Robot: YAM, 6 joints.
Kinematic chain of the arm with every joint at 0, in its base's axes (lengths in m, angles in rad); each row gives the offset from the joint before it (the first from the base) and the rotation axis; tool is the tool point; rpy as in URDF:
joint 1: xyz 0 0 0.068 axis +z
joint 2: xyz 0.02 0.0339 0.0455 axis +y
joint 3: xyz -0.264 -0.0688 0 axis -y
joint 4: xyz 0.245 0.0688 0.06 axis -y
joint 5: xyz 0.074 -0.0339 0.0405 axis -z
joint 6: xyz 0.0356 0 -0.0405 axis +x
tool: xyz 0 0 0 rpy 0 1.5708 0
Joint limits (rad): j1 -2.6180..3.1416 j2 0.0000..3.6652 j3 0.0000..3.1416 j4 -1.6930..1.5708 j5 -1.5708..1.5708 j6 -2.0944..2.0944
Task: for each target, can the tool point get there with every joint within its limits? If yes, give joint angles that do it. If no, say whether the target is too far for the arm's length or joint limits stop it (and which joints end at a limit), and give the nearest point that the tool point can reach.
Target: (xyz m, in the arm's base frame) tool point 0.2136 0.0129 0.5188
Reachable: yes | joints -0.0688 1.2179 1.2598 1.0883 -0.8852 -0.5582
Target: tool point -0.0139 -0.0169 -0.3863
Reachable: no: joint limits stop it (at a limit: joint 2) | nearest point -0.0373 -0.0454 -0.3265 | short by 0.070 m
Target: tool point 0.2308 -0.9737 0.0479
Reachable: no: too far | nearest point 0.1486 -0.6271 0.0717 | short by 0.357 m
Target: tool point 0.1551 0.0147 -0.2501
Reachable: yes | joints 0.1416 3.3831 0.9020 1.2469 0.2078 0.9835
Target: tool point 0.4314 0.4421 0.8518
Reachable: no: too far | nearest point 0.2890 0.2962 0.5999 | short by 0.324 m
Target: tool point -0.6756 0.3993 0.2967
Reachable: no: too far | nearest point -0.5412 0.3198 0.2593 | short by 0.161 m
